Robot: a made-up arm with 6 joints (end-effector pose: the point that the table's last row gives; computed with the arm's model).
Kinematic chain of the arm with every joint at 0, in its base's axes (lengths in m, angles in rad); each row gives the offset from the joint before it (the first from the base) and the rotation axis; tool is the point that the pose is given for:
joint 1: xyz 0 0 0.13 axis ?
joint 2: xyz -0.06 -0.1 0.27 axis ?
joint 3: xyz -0.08 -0.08 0 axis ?
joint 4: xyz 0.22 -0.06 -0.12 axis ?
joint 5: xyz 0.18 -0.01 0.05 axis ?
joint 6: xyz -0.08 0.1 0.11 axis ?
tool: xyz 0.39 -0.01 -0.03
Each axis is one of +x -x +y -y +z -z.
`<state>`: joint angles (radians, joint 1 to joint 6).
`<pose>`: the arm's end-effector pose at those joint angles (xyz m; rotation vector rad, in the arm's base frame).
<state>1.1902 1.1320 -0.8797 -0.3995 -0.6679 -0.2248</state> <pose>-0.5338 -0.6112 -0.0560 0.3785 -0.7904 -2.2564</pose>
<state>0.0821 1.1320 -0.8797 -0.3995 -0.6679 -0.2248</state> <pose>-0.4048 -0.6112 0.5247 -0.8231 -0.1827 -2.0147</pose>
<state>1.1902 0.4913 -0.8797 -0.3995 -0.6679 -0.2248</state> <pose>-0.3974 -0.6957 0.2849 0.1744 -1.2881 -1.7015</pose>
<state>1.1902 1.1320 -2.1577 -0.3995 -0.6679 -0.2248</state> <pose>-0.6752 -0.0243 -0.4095 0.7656 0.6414 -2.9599</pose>
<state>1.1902 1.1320 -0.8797 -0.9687 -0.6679 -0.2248</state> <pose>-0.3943 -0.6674 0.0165 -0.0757 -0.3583 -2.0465</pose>
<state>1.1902 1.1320 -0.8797 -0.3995 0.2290 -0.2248</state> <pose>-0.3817 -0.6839 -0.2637 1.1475 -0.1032 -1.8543</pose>
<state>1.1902 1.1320 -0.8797 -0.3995 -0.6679 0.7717</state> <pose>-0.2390 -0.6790 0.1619 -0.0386 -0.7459 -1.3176</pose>
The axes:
joint 1: -y
joint 2: -z
joint 3: +z
joint 4: +x
joint 5: +y
joint 6: +z

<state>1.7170 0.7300 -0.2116 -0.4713 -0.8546 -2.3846</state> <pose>-0.0178 -0.3563 -0.2289 -1.9485 0.7881 1.3133</pose>
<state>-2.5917 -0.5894 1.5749 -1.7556 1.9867 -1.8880</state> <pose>0.6770 0.1412 0.0946 -1.4407 0.5588 0.2768</pose>
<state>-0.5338 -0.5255 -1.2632 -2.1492 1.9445 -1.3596</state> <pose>0.4928 -0.4386 0.2805 1.7326 -0.2003 0.9940</pose>
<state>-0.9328 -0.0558 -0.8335 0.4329 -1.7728 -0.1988</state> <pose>0.3097 -0.5065 0.4665 -0.5942 -1.0279 -0.7647</pose>
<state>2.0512 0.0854 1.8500 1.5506 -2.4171 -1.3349</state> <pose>0.1983 0.1775 0.0560 2.1486 -0.5297 0.6872</pose>
